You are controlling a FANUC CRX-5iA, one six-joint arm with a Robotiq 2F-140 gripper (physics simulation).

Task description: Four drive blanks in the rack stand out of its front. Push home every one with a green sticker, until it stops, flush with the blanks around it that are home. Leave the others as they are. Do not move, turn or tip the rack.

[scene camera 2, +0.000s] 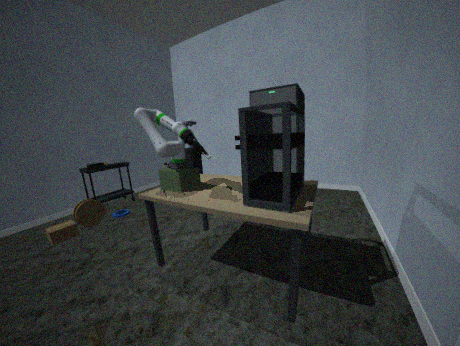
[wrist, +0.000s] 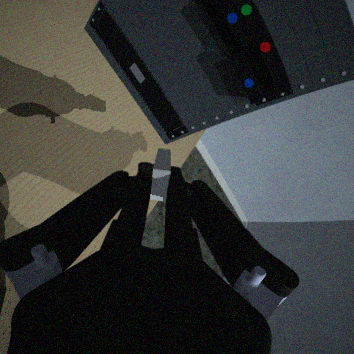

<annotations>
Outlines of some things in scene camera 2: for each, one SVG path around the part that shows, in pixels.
A dark rack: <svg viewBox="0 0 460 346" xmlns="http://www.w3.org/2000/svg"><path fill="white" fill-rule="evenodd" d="M290 101L238 108L240 136L235 136L235 140L240 140L240 145L235 145L235 148L241 152L244 206L281 210L289 213L304 188L305 111ZM273 149L282 149L283 172L274 172ZM299 146L299 173L291 173L291 149ZM282 116L282 133L273 133L272 117ZM291 115L299 115L299 132L291 133ZM282 107L282 113L278 114L256 111Z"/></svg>
</annotations>
